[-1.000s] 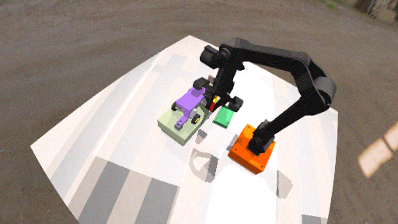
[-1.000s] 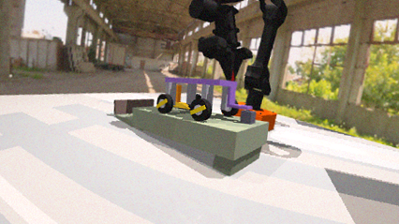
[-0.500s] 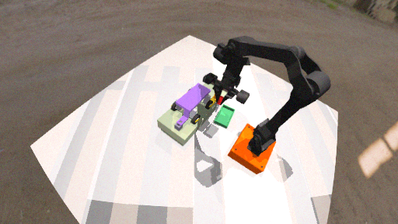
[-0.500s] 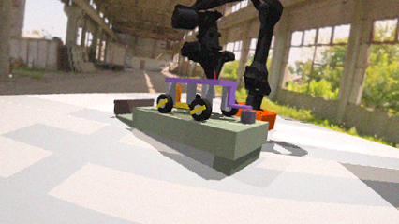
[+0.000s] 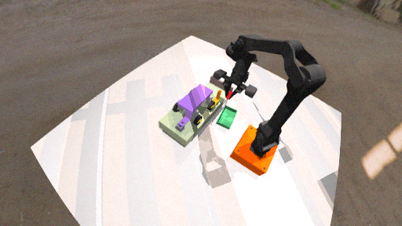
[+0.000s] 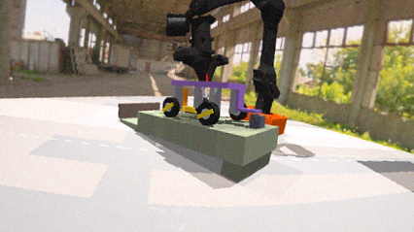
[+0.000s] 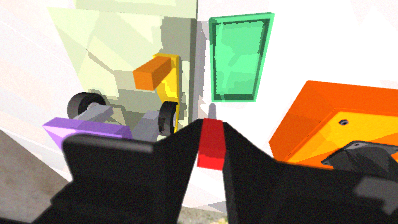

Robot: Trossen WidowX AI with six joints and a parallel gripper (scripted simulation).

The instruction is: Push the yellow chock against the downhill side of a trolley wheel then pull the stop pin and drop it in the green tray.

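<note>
The red-headed stop pin is right at my gripper tip. Also, from my gripper tip: purple trolley 100 mm ahead, 100 mm to the left, 30 mm below; then grey-green ramp 100 mm ahead, 100 mm to the left, 90 mm below; then yellow chock 60 mm ahead, 50 mm below.
</note>
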